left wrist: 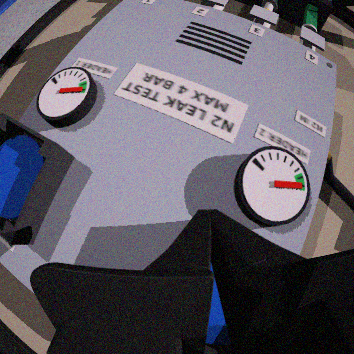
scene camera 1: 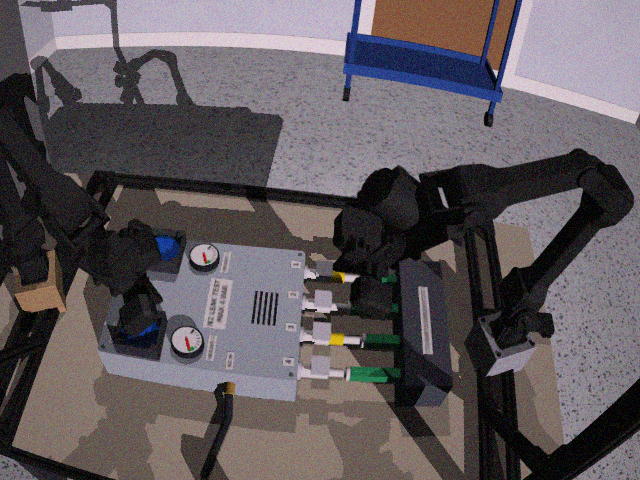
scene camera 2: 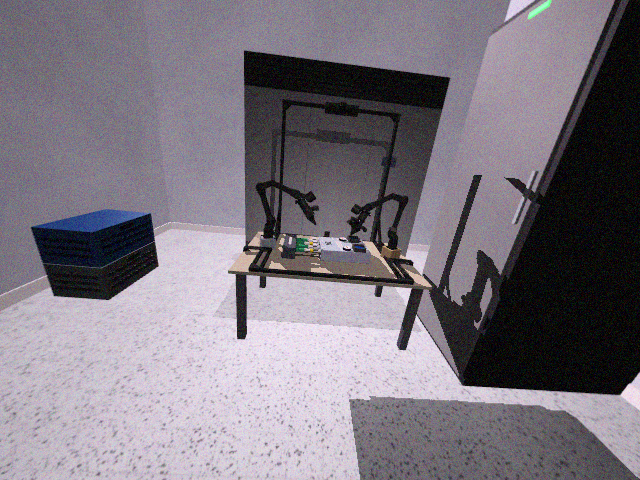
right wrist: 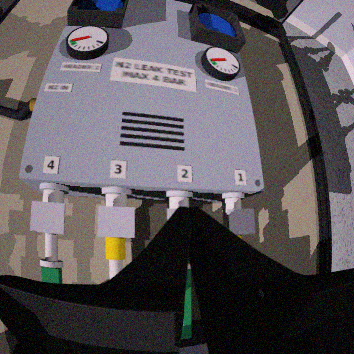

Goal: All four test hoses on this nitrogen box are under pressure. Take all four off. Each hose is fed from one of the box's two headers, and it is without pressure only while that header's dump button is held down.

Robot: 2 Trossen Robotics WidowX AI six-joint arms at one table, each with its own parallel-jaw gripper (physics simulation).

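Places are measured from the left arm's base along level axes (x down, y ahead, z right), in centimetres.
Pixels of known places: left gripper, fingertip midpoint: (left wrist: 206, 218) (scene camera 1: 160, 301) (scene camera 2: 350, 235); right gripper, fingertip midpoint: (scene camera 1: 334, 268) (scene camera 2: 315, 224) (right wrist: 186, 216); left arm's base at its link origin: (scene camera 1: 34, 271) (scene camera 2: 391, 247); right arm's base at its link origin: (scene camera 1: 508, 332) (scene camera 2: 268, 236).
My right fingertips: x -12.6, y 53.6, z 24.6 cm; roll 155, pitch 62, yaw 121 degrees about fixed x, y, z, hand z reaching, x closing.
For each thing: its middle in the pictures, then the offset to it from my right fingertips. "pt": a spot on its surface instead.
- header 2 blue dump button at the middle of its body: (left wrist: 224, 294) (scene camera 1: 141, 335) (right wrist: 99, 9) dz -4.3, dx +12.5, dy -32.0 cm
- header 1 button at the middle of its body: (left wrist: 18, 177) (right wrist: 213, 29) (scene camera 1: 162, 253) dz -21.8, dx +12.5, dy -24.7 cm
- hose 1 at a spot on its surface: (right wrist: 241, 221) pt dz -10.8, dx +13.2, dy +3.9 cm
- hose 2 at a spot on its surface: (right wrist: 187, 298) pt dz -1.7, dx +14.5, dy +9.3 cm
- hose 3 at a spot on its surface: (right wrist: 115, 247) (scene camera 1: 336, 335) pt dz +3.0, dx +14.4, dy +0.9 cm
- hose 4 at a spot on its surface: (right wrist: 50, 242) pt dz +9.3, dx +14.8, dy -1.8 cm
- dark grey block at a spot on its surface: (scene camera 1: 425, 324) pt dz +6.8, dx +12.9, dy +16.1 cm
- black supply hose at a spot on its surface: (scene camera 1: 225, 405) pt dz +9.4, dx +18.0, dy -20.9 cm
The grey nitrogen box (scene camera 1: 237, 333) (scene camera 2: 344, 256) (left wrist: 147, 151) (right wrist: 147, 91) lies on the table. My left gripper (scene camera 1: 139, 321) (scene camera 2: 355, 233) (left wrist: 206, 218) is shut and empty, right over the header 2 blue dump button (scene camera 1: 147, 330) (left wrist: 214, 309) (right wrist: 102, 4). The header 1 button (scene camera 1: 167, 248) (left wrist: 17, 175) (right wrist: 215, 24) is uncovered. Both gauges (left wrist: 67, 95) (left wrist: 274, 184) point at the green mark. Four hoses are plugged in: hose 1 (scene camera 1: 338, 276) (right wrist: 241, 221), hose 2 (scene camera 1: 323, 300) (right wrist: 187, 298), hose 3 (scene camera 1: 337, 339) (right wrist: 115, 247), hose 4 (scene camera 1: 366, 373) (right wrist: 50, 242). My right gripper (scene camera 1: 361, 292) (scene camera 2: 313, 214) (right wrist: 186, 216) is shut and empty above hose 2.
A dark grey block (scene camera 1: 425, 324) takes the hoses' far ends. A black supply hose (scene camera 1: 225, 405) enters the box's front. A blue cart (scene camera 1: 423, 62) stands behind the table (scene camera 1: 270, 443) (scene camera 2: 328, 275). A blue crate stack (scene camera 2: 113, 252) sits on the floor.
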